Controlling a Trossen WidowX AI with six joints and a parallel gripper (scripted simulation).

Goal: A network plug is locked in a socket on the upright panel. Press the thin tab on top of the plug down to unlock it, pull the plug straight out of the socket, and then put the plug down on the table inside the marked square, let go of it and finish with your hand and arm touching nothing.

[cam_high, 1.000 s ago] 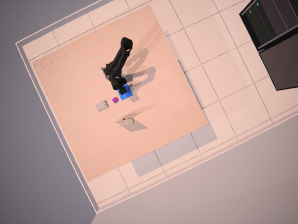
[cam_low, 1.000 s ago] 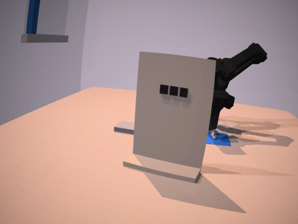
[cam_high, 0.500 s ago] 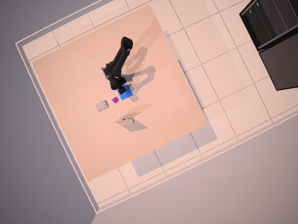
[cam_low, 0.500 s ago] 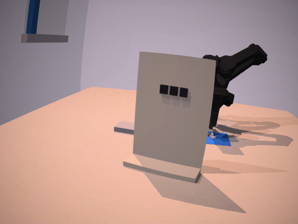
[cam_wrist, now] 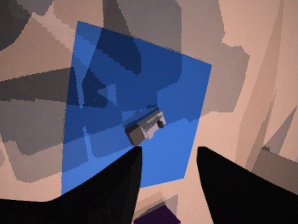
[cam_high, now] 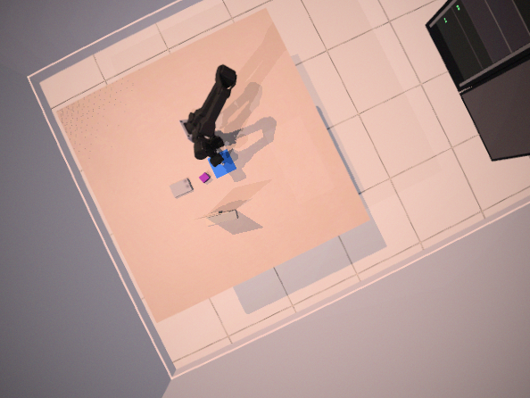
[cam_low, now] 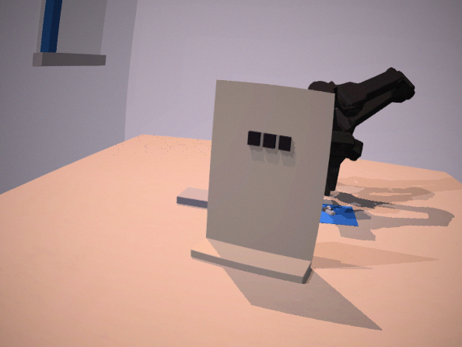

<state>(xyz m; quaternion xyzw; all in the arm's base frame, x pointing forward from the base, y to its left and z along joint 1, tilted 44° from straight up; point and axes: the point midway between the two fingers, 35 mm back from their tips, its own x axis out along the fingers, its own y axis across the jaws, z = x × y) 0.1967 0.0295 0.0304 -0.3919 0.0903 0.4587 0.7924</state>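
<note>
Right now the grey network plug is 3 cm below my gripper tip and 1 cm ahead of it. Round my gripper tip: flat grey block (25 cm to the right, 3 cm below, 2 cm ahead); then purple cube (11 cm to the right, 4 cm ahead, 3 cm below); then blue marked square (4 cm below, 1 cm ahead).
</note>
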